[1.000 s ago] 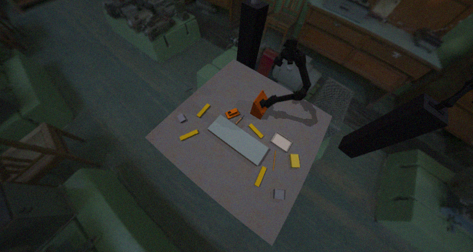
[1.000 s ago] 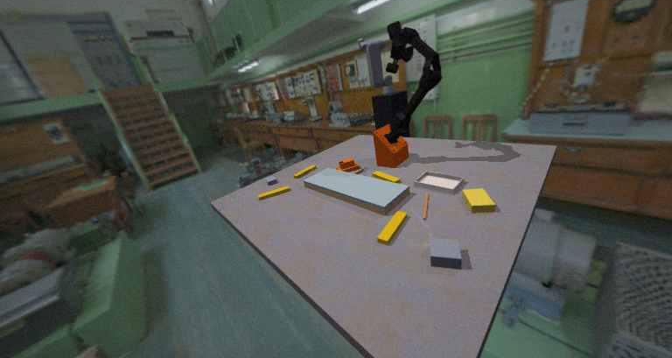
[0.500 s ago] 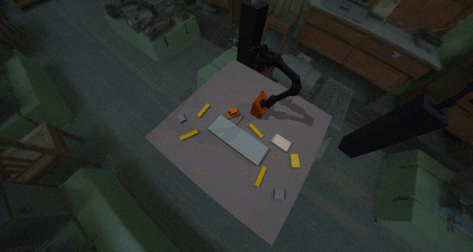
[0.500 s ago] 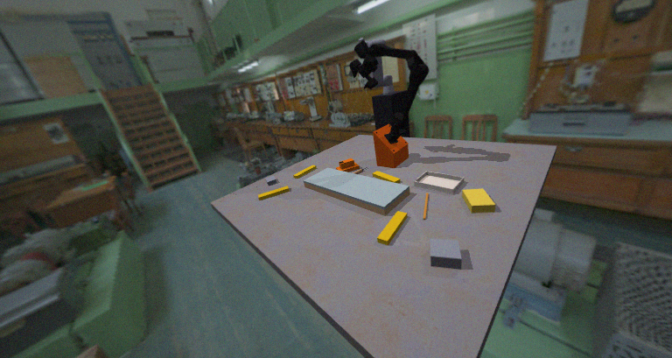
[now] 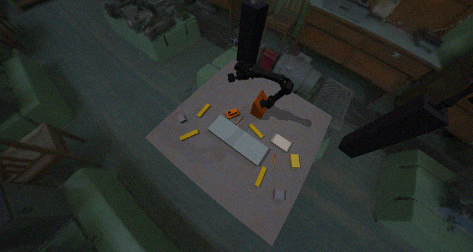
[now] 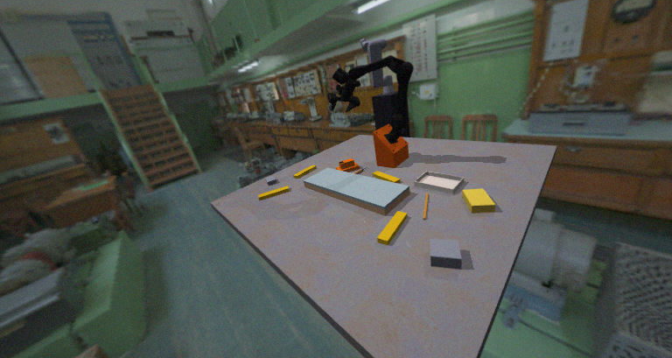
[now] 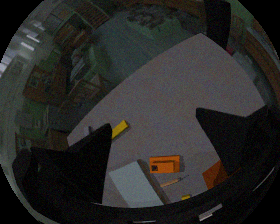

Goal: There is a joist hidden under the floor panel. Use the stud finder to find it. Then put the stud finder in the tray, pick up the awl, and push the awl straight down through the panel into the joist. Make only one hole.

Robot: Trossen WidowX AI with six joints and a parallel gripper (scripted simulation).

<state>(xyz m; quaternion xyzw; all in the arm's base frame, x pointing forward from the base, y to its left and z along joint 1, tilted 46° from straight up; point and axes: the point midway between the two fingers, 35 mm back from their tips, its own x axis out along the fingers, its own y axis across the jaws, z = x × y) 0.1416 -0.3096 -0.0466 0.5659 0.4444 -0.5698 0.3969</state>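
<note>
Right now the stud finder is 11 cm ahead of my gripper tip, 10 cm to the left of it and 28 cm below it. Round my gripper tip: thin orange stick (18 cm ahead, 66 cm to the left, 32 cm below); then awl (8 cm ahead, 20 cm to the left, 32 cm below); then tray (61 cm to the left, 31 cm below).
</note>
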